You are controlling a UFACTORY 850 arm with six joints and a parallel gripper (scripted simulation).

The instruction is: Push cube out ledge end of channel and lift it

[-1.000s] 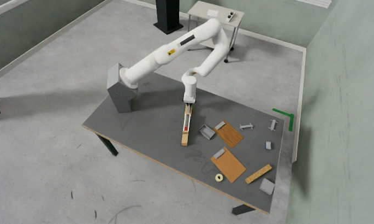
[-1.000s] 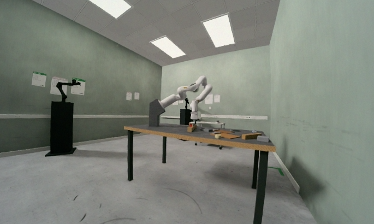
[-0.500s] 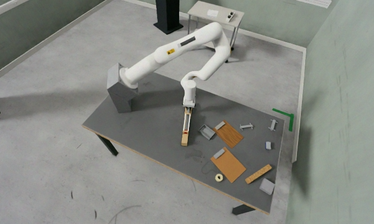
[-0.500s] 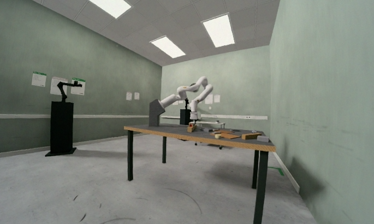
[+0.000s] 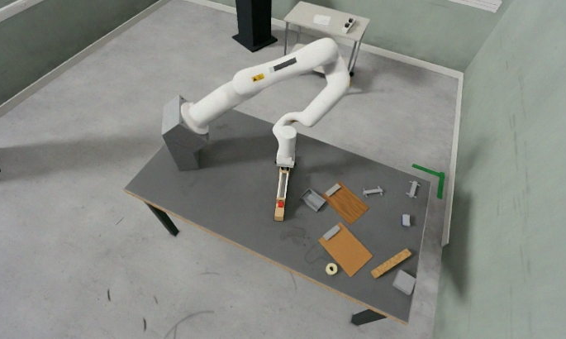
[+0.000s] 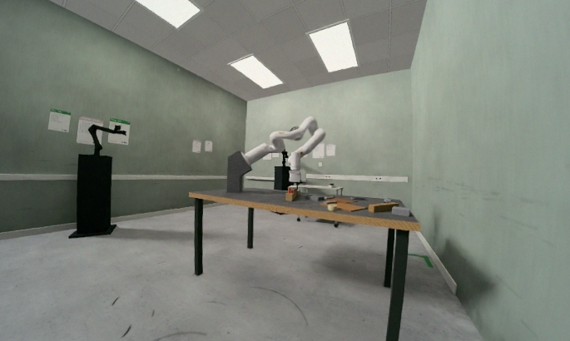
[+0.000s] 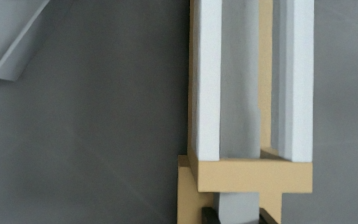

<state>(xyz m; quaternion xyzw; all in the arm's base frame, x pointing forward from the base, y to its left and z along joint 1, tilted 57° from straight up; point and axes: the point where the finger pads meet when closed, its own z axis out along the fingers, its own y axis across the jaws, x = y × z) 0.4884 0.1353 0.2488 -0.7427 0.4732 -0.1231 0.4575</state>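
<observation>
The red cube is 17 cm to the right of my hand, 15 cm ahead of it and 1 cm below it. From my hand the other things lie so: wooden bar: 75 cm ahead, 5 cm below, 4 cm to the left; grey tray: 24 cm ahead, 6 cm below; wooden channel: 9 cm to the right, 8 cm ahead, 1 cm below.
</observation>
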